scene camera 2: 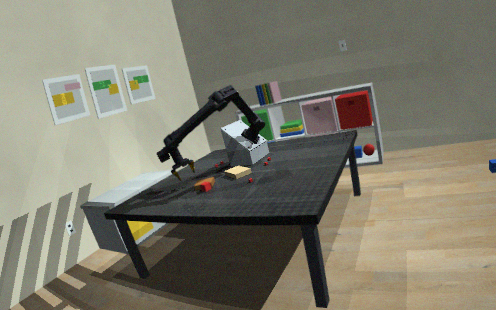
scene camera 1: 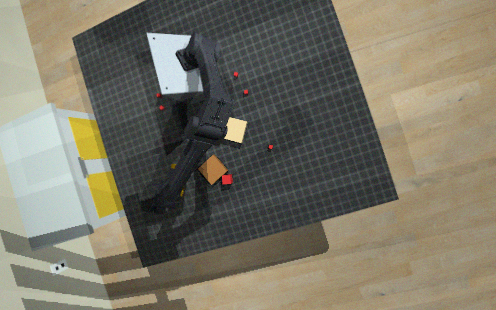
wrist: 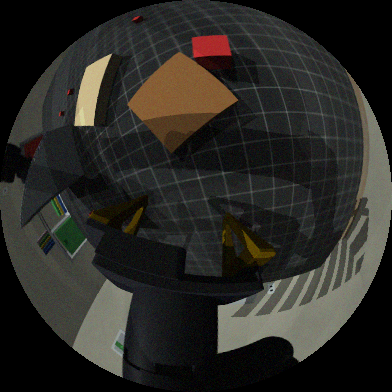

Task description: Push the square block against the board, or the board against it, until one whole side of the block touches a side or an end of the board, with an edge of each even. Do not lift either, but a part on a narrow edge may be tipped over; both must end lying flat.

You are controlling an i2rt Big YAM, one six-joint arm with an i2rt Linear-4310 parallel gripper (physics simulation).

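Places are measured from the arm's base along level axes (x right, y back, z down), in centimetres.
Pixels of known places: gripper, fingertip midpoint: (scene camera 2: 187, 176) (wrist: 186, 207); arm's base, origin of the base link: (scene camera 2: 250, 136) (scene camera 1: 191, 58) (wrist: 33, 173).
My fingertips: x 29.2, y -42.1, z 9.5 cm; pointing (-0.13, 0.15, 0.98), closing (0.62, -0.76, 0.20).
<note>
Ahead of a thing's pixels: the offset from my fingertips to its top centre.
The square block {dz +3.1, dx -12.6, dy -3.4 cm} (scene camera 1: 215, 168) (scene camera 2: 208, 180) (wrist: 182, 95) is orange-brown and lies flat, partly in the arm's shadow. The board {dz +3.1, dx -28.1, dy +10.8 cm} (scene camera 1: 237, 130) (scene camera 2: 237, 172) (wrist: 91, 95) is a cream rectangle lying flat. In scene camera 1 it is up and to the right of the block, with its left part hidden under the arm. A gap separates the two, and the block is turned at an angle to the board. My gripper (scene camera 1: 178, 179) (scene camera 2: 184, 172) (wrist: 186, 207) is open and empty, above the table, left of the block in scene camera 1. It does not touch the block.
A red cube {dz +2.0, dx -17.0, dy -10.4 cm} (scene camera 1: 227, 179) (scene camera 2: 206, 187) (wrist: 211, 46) sits close by the block's corner, on the side away from my gripper. Several tiny red cubes lie about, one {dz +4.4, dx -42.0, dy -5.5 cm} (scene camera 1: 270, 147) (scene camera 2: 250, 180) right of the board. A white slant-topped box (scene camera 1: 170, 65) (scene camera 2: 257, 151) stands by the arm's base.
</note>
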